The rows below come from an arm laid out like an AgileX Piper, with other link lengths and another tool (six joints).
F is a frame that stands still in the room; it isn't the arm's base.
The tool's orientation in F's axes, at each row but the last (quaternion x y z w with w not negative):
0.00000, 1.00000, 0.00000, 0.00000
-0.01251, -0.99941, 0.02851, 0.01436
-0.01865, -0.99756, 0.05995, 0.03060
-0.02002, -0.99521, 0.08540, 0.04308
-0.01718, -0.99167, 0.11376, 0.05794
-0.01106, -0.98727, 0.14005, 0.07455
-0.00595, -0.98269, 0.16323, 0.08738
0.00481, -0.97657, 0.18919, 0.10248
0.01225, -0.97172, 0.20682, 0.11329
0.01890, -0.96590, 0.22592, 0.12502
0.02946, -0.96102, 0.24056, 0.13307
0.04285, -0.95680, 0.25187, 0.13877
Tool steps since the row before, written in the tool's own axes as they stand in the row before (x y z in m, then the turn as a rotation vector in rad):
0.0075, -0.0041, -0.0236, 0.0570, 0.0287, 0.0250
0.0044, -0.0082, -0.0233, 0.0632, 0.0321, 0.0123
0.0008, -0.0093, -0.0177, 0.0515, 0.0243, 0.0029
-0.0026, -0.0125, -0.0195, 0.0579, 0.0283, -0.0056
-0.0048, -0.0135, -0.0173, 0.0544, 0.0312, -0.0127
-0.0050, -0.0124, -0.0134, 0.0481, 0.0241, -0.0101
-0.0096, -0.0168, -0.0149, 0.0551, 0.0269, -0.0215
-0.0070, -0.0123, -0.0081, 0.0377, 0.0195, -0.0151
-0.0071, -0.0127, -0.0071, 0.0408, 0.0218, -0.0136
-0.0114, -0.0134, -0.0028, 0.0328, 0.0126, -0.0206
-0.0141, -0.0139, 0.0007, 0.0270, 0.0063, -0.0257
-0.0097, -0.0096, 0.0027, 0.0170, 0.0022, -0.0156
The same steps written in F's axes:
-0.0075, -0.0041, 0.0236, -0.0570, 0.0287, -0.0250
-0.0039, -0.0068, 0.0238, -0.0627, 0.0330, -0.0123
0.0000, -0.0071, 0.0187, -0.0507, 0.0259, -0.0028
0.0039, -0.0091, 0.0211, -0.0562, 0.0315, 0.0054
0.0065, -0.0095, 0.0193, -0.0518, 0.0358, 0.0112
0.0069, -0.0084, 0.0155, -0.0460, 0.0280, 0.0098
0.0123, -0.0115, 0.0177, -0.0510, 0.0346, 0.0207
0.0091, -0.0086, 0.0105, -0.0349, 0.0248, 0.0141
0.0093, -0.0089, 0.0098, -0.0384, 0.0264, 0.0126
0.0129, -0.0110, 0.0054, -0.0281, 0.0210, 0.0206
0.0151, -0.0127, 0.0019, -0.0205, 0.0178, 0.0262
0.0101, -0.0096, -0.0005, -0.0128, 0.0094, 0.0169

